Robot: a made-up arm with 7 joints. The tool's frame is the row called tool. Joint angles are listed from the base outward. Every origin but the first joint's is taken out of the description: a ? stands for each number. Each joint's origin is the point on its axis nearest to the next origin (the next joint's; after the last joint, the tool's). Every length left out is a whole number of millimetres.
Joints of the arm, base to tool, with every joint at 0 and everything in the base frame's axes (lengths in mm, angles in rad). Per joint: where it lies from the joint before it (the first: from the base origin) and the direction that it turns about. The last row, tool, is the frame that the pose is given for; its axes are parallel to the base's.
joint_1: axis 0 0 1 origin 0 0 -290
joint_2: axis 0 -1 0 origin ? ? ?
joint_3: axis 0 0 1 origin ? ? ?
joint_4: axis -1 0 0 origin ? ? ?
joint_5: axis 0 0 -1 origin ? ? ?
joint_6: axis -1 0 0 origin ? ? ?
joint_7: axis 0 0 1 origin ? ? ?
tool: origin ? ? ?
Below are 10 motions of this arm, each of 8 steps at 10 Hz.
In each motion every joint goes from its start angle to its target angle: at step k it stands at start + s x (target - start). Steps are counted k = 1, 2, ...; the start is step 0. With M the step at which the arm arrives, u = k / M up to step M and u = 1 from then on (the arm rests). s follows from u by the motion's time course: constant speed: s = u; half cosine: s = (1 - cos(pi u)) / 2; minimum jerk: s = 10 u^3 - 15 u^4 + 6 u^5.
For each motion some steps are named. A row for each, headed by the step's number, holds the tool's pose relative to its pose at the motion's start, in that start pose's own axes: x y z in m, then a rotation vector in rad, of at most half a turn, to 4 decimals.
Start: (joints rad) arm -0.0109 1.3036 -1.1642 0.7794 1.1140 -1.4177 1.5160
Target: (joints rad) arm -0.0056 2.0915 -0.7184 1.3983 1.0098 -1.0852 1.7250
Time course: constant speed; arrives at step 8
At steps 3, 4, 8:
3: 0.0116 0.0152 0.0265 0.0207 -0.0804 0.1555
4: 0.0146 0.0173 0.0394 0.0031 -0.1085 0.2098
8: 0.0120 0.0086 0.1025 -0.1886 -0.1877 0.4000

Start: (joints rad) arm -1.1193 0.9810 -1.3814 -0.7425 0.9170 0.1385 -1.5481
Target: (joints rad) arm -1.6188 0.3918 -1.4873 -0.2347 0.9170 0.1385 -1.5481
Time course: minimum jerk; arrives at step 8
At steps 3, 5, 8:
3: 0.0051 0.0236 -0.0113 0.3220 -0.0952 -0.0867
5: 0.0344 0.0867 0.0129 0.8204 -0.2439 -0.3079
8: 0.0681 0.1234 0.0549 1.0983 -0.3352 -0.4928

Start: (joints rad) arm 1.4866 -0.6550 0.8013 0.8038 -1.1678 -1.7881 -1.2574
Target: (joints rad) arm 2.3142 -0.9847 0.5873 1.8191 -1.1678 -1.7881 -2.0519
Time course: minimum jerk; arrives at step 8
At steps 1, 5, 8:
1: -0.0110 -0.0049 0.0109 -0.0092 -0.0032 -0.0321
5: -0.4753 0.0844 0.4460 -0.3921 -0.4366 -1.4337
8: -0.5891 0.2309 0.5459 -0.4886 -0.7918 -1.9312

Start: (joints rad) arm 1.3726 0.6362 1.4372 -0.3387 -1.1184 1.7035 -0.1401
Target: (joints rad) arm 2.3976 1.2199 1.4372 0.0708 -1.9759 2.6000 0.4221
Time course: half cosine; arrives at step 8
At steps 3, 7, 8:
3: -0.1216 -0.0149 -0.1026 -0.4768 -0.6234 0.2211
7: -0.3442 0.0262 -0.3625 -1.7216 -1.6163 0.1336
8: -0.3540 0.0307 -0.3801 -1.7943 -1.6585 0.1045

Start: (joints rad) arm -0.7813 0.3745 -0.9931 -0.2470 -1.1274 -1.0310 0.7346
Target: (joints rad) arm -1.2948 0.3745 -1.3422 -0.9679 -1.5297 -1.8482 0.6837
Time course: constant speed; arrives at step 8
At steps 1, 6, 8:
1: 0.0257 0.0118 -0.0325 0.0123 -0.1194 0.0536
6: 0.0976 -0.0188 -0.1932 0.0415 -0.4489 0.4629
8: 0.0965 -0.0812 -0.2464 0.0474 -0.4370 0.6376

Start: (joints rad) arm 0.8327 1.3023 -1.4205 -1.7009 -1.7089 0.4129 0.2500
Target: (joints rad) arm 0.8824 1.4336 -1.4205 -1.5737 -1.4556 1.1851 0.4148
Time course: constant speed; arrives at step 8
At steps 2, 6, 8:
2: 0.0073 -0.0354 0.0223 -0.1754 0.0820 -0.0220
6: 0.0157 -0.0975 0.0787 -0.5021 0.3012 -0.0489
8: 0.0194 -0.1233 0.1113 -0.6509 0.4361 -0.0529

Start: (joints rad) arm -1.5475 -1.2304 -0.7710 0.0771 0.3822 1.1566 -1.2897
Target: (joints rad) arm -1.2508 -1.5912 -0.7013 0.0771 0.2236 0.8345 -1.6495
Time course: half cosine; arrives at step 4
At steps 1, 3, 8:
1: -0.0022 -0.0092 0.0129 0.0442 -0.0296 -0.0479
3: -0.0180 -0.0593 0.0666 0.2291 -0.1451 -0.2415
8: -0.0223 -0.0712 0.0763 0.2596 -0.1643 -0.2753

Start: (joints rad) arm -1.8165 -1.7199 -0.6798 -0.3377 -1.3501 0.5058 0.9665
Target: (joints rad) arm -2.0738 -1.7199 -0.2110 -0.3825 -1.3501 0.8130 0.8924
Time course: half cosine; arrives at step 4
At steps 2, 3, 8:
2: -0.1304 0.0154 -0.0499 -0.1464 -0.1328 0.0905
3: -0.2121 0.0170 -0.1073 -0.2680 -0.2372 0.1308
8: -0.2424 0.0156 -0.1358 -0.3219 -0.2827 0.1415

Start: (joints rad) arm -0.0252 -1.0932 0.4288 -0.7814 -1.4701 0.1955 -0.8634
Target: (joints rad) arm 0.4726 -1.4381 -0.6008 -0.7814 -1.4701 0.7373 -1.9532
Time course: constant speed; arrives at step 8
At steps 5, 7, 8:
5: 0.1331 0.2778 0.0207 -0.6258 -0.3731 -1.0774
7: 0.2184 0.3778 -0.0360 -0.9163 -0.6728 -1.3674
8: 0.2637 0.4141 -0.0790 -1.0570 -0.8651 -1.4616

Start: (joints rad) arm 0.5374 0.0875 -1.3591 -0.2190 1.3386 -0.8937 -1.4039
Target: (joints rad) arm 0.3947 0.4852 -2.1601 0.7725 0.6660 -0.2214 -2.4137
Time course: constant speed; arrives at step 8
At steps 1, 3, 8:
1: 0.0207 0.0095 0.0235 0.0674 -0.0845 -0.0863
3: 0.0844 0.0240 0.0503 0.2327 -0.2957 -0.2978
8: 0.3388 0.0000 0.0902 0.7619 -1.0230 -0.9366

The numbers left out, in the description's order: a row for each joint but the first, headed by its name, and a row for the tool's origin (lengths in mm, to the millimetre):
joint_2: 77 -372 0
joint_3: 34 0 225
joint_4: -115 -107 0
joint_5: 0 -201 0
joint_6: -81 382 0
joint_7: 0 50 -181
tool: 43 -129 0

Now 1 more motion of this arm.
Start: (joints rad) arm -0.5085 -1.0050 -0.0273 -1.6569 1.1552 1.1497 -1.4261
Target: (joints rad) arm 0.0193 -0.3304 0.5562 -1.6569 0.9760 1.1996 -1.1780
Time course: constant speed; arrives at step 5
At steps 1, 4, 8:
1: -0.0306 -0.0362 -0.0188 0.1007 -0.2402 0.1095
4: -0.1010 -0.1049 -0.0646 0.2449 -1.0384 0.4142
8: -0.1224 -0.1183 -0.0729 0.2379 -1.3216 0.5034

